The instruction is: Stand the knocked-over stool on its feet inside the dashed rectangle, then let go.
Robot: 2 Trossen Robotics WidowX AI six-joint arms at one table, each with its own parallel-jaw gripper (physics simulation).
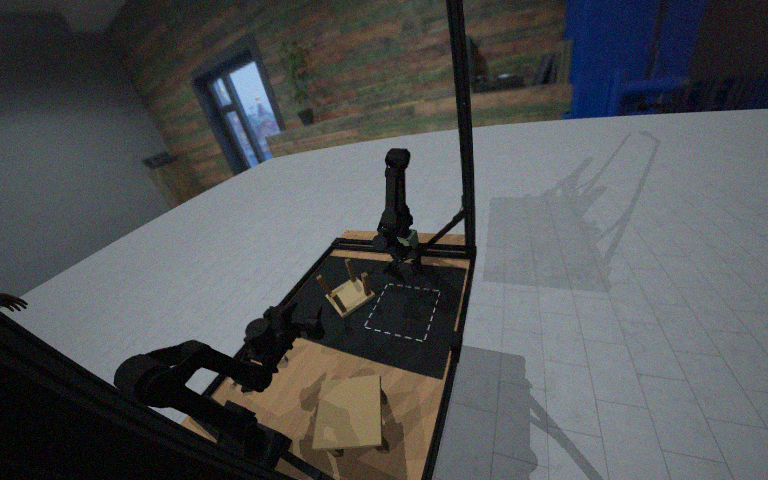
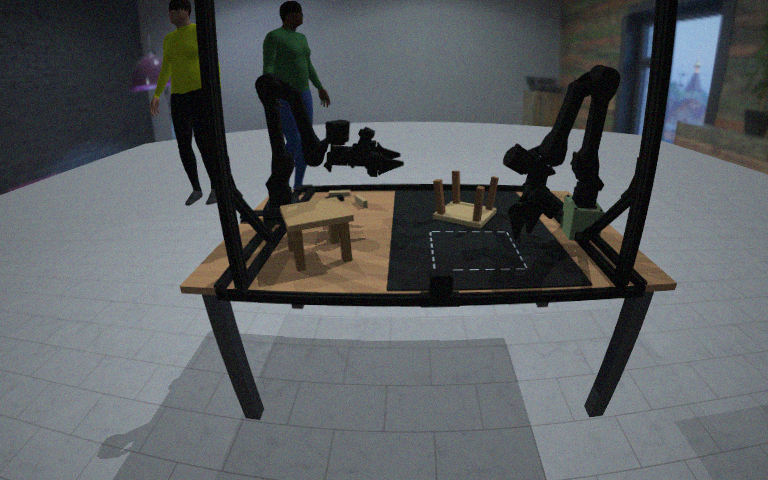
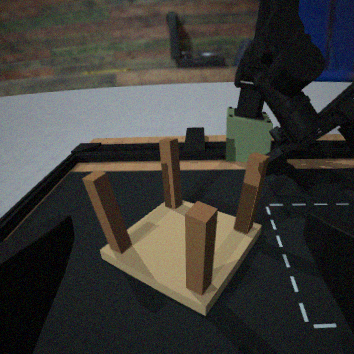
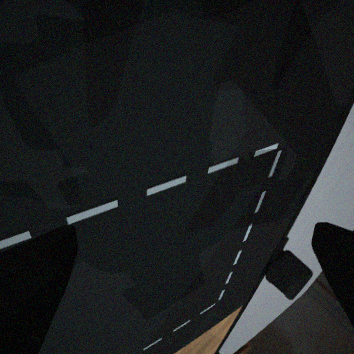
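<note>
The stool (image 1: 352, 293) (image 2: 464, 212) (image 3: 175, 246) lies upside down on the black mat (image 1: 411, 352) (image 2: 411, 257). Its tan seat is flat on the mat and its four brown legs point up. It sits just outside the dashed rectangle (image 1: 411, 287) (image 2: 473, 231) (image 3: 286, 260) (image 4: 165, 185), beside one edge. My left gripper (image 1: 311, 320) (image 2: 396, 159) is open and empty; it hovers above the table and points at the stool. My right gripper (image 1: 401, 269) (image 2: 525, 224) is open and empty, low over the mat at the rectangle's far corner, next to the stool.
A second small stool (image 1: 349, 411) (image 2: 315, 214) stands upright on the wooden part of the table. Small blocks (image 2: 360, 201) lie behind it. The right arm's green base (image 1: 407, 238) (image 2: 577, 214) (image 3: 246, 135) and black frame posts (image 1: 463, 143) (image 2: 215, 143) border the table. Two people (image 2: 287, 57) stand behind.
</note>
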